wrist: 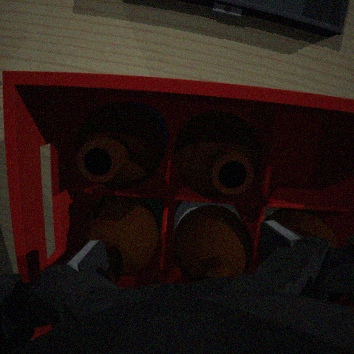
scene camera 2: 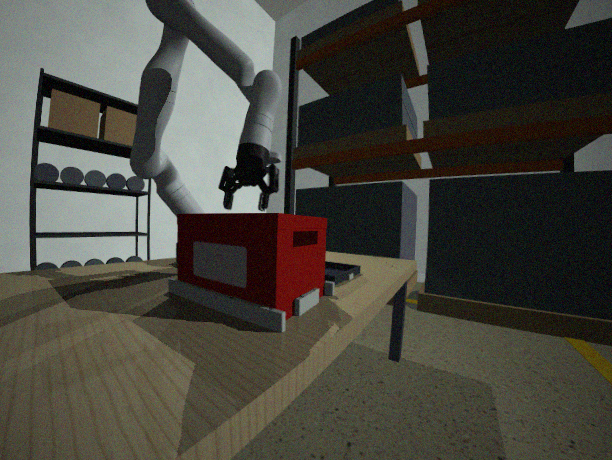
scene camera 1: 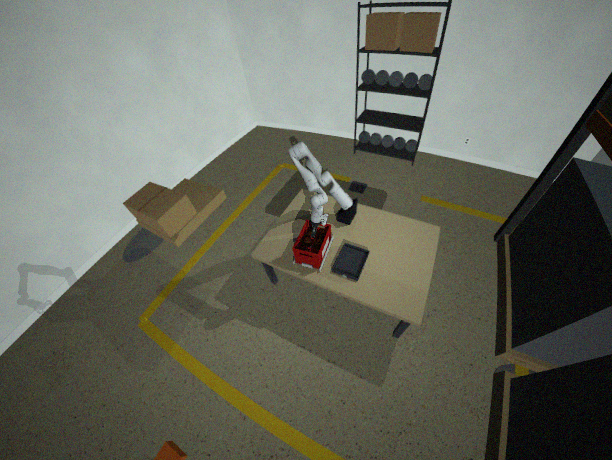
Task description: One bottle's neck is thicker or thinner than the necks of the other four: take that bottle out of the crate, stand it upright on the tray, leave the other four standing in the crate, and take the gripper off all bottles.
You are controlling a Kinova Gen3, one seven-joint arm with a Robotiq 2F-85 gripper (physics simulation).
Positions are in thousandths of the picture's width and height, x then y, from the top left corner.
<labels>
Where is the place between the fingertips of my gripper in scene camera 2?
398, 455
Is my gripper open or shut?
Open.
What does my gripper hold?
Nothing.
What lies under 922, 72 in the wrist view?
A dark tray.
</labels>
